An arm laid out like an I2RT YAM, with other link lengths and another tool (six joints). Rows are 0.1 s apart.
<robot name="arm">
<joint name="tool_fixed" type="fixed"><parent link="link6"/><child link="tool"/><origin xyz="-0.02 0.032 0.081" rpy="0 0.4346 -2.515"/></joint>
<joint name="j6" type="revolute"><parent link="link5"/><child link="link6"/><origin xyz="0 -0.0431 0.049" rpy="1.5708 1.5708 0"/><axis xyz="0 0 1"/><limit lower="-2.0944" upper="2.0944"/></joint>
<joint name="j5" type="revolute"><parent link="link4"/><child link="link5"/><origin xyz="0.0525 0.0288 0.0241" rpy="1.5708 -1.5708 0"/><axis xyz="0 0 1"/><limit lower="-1.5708" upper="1.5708"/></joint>
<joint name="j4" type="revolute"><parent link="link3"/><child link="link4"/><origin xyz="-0.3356 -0.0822 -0.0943" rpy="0 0 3.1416"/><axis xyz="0 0 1"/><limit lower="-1.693" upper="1.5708"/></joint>
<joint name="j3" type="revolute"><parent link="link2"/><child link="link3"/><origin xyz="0.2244 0 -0.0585" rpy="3.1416 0 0"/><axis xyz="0 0 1"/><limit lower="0" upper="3.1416"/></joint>
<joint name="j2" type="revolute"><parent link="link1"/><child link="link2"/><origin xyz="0.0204 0.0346 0.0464" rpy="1.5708 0 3.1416"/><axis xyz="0 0 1"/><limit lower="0" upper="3.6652"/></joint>
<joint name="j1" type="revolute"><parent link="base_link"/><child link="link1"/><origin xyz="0 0 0.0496" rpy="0 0 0"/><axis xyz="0 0 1"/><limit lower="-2.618" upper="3.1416"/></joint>
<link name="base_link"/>
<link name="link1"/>
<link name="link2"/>
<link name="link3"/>
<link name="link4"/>
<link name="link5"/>
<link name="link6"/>
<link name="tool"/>
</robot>
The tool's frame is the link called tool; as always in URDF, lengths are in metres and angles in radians.
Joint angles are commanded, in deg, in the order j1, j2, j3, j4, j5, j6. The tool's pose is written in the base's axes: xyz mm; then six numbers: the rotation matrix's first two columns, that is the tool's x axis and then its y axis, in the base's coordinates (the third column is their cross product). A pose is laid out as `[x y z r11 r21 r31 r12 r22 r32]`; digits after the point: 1 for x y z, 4 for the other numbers.
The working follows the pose.
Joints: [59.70 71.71 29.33 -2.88 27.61 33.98]
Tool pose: [184.8 267.1 -5.3 -0.9242 0.3010 -0.2350 0.1299 0.8265 0.5477]
Where each joint sits with the arm in this pose, in the base's axes (m; each line is computed from the numbers above, not from the rounded line before):
j1: 0.0000 0.0000 0.0496
j2: -0.0196 0.0351 0.0960
j3: -0.0046 -0.0552 0.3091
j4: 0.0670 0.2542 0.1436
j5: 0.1168 0.2916 0.1266
j6: 0.1300 0.2747 0.0649
the tool: 0.1848 0.2671 -0.0053

